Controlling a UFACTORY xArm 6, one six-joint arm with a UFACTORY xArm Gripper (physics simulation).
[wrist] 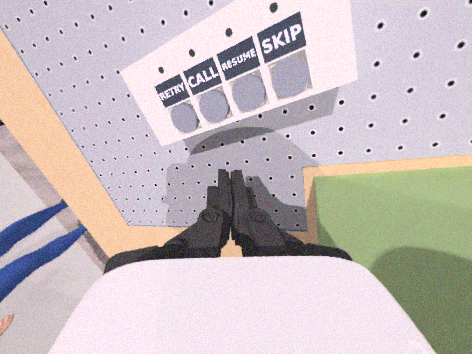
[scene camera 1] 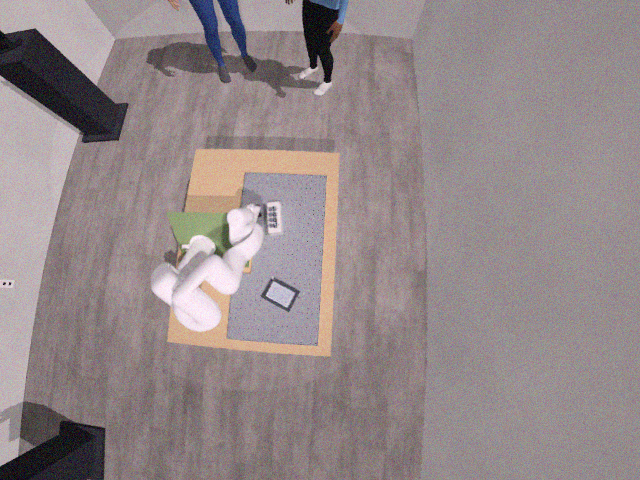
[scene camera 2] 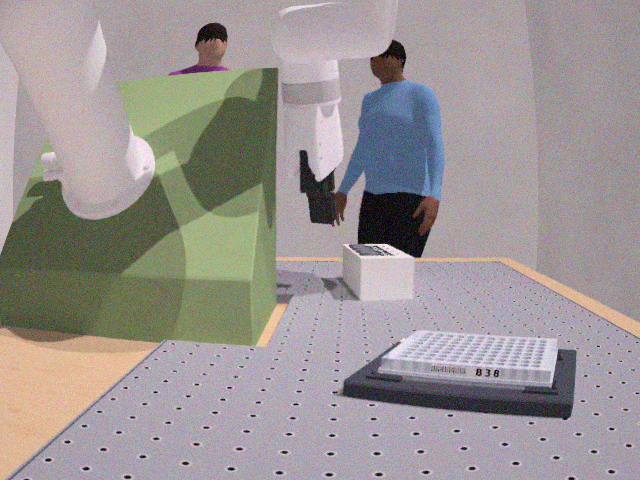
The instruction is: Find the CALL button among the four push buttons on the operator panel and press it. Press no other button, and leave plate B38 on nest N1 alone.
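Frame: origin at the arm's base, x back, y right, z up, level; centimetres.
Where they show: gripper, fingertip midpoint: (wrist: pixel 228 186) (scene camera 1: pixel 259 214) (scene camera 2: pixel 323 221); arm's base at its link origin: (scene camera 1: pixel 203 245) (scene camera 2: pixel 107 177).
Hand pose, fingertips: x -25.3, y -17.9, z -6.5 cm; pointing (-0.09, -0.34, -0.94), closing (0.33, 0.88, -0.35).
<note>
Things, the pixels of their centre, and the offset from my fingertips. Level surfaces: height alone.
- white operator panel at the middle of its body: (wrist: pixel 231 73) (scene camera 2: pixel 375 268) (scene camera 1: pixel 274 218) dx -7.1, dy +0.3, dz -6.4 cm
- RETRY button at the middle of its body: (wrist: pixel 185 118) dx -4.8, dy -3.9, dz -4.0 cm
- CALL button at the middle of its body: (wrist: pixel 214 106) dx -5.1, dy -1.0, dz -4.0 cm
- RESUME button at the middle of its body: (wrist: pixel 249 93) dx -5.5, dy +2.0, dz -4.0 cm
- SKIP button at the middle of its body: (wrist: pixel 290 76) dx -5.8, dy +5.0, dz -4.0 cm
- Plate B38 at the middle of its body: (scene camera 2: pixel 477 357) (scene camera 1: pixel 280 294) dx -11.7, dy +40.3, dz -7.3 cm
- perforated grey plate at its surface level: dz -9.2 cm
- wooden table at its surface level: dz -10.5 cm
The white operator panel (scene camera 1: pixel 277 231) (scene camera 2: pixel 386 279) (wrist: pixel 327 60) stands on the perforated plate. In the wrist view its four round grey buttons lie in a row under dark labels: RETRY button (wrist: pixel 185 117), CALL button (wrist: pixel 214 106), RESUME button (wrist: pixel 248 93) and SKIP button (wrist: pixel 289 76). My gripper (scene camera 2: pixel 323 222) (wrist: pixel 228 186) is shut and empty. It hangs above the table, higher than the panel and to its left in the second scene view, apart from the buttons. Plate B38 (scene camera 1: pixel 280 294) (scene camera 2: pixel 467 356) sits on the dark nest N1 (scene camera 1: pixel 288 308) (scene camera 2: pixel 454 403).
A green sloped block (scene camera 1: pixel 201 224) (scene camera 2: pixel 217 304) (wrist: pixel 400 210) stands beside the arm's base, close to the gripper side of the panel. The perforated grey plate (scene camera 1: pixel 279 320) (scene camera 2: pixel 232 413) lies on the wooden table (scene camera 1: pixel 330 258). Two people (scene camera 1: pixel 217 31) (scene camera 1: pixel 317 36) stand beyond the table.
</note>
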